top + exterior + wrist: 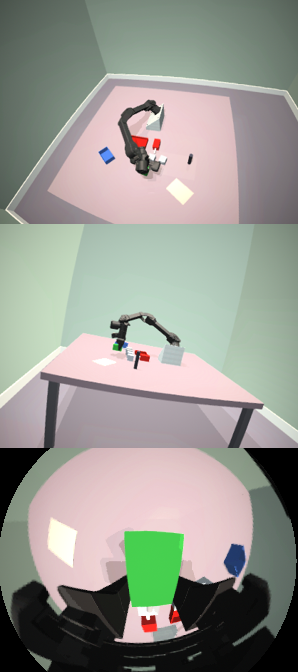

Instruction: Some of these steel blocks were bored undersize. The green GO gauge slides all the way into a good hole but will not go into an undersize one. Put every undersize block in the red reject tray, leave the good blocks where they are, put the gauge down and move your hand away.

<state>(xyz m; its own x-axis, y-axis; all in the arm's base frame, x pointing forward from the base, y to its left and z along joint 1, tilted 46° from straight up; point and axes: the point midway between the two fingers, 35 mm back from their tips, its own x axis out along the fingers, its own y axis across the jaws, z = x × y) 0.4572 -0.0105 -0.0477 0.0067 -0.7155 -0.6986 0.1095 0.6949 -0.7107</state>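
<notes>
Now: the small red piece 18 cm behind my gripper tip, 1 cm to the left of it and 2 cm below it. Round my gripper tip: blue tray 3 cm behind, 33 cm to the right, 3 cm below; green GO gauge 1 cm behind, 2 cm above; cream sheet 9 cm ahead, 24 cm to the left, 4 cm below.
</notes>
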